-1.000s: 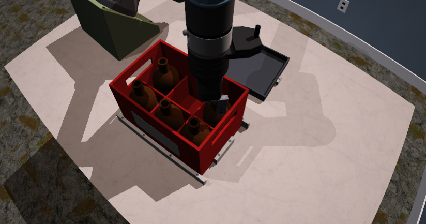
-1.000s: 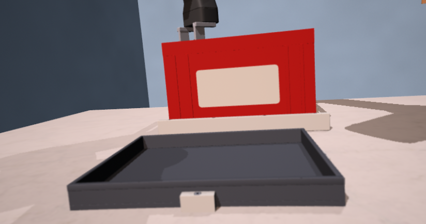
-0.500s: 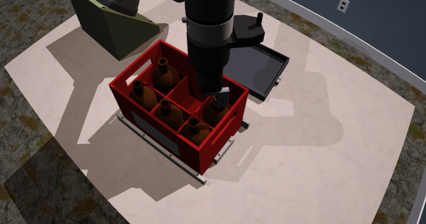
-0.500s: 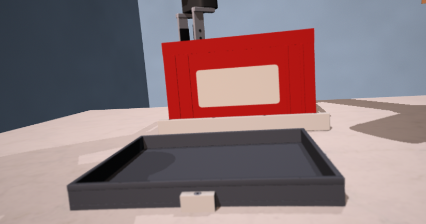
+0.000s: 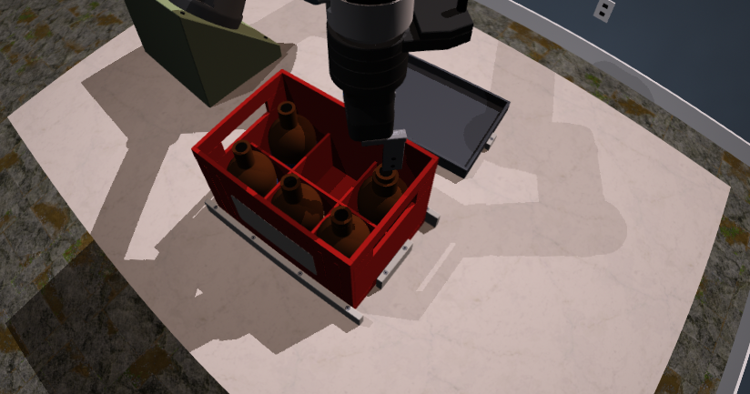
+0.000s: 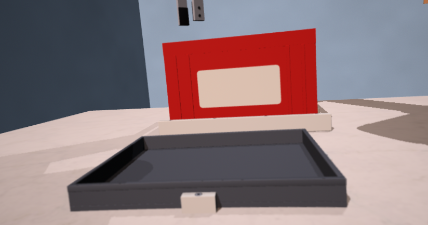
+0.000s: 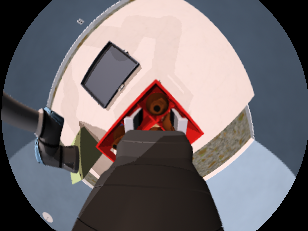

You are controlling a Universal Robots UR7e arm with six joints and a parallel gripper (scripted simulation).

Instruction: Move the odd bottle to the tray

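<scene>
Now: hand 8 cm past the red crate, 5 cm to the left of it and 15 cm above it. The rest, counted from my hand: bottle: 14 cm below; dark grey tray: 10 cm behind, 24 cm to the left, 22 cm below.
</scene>
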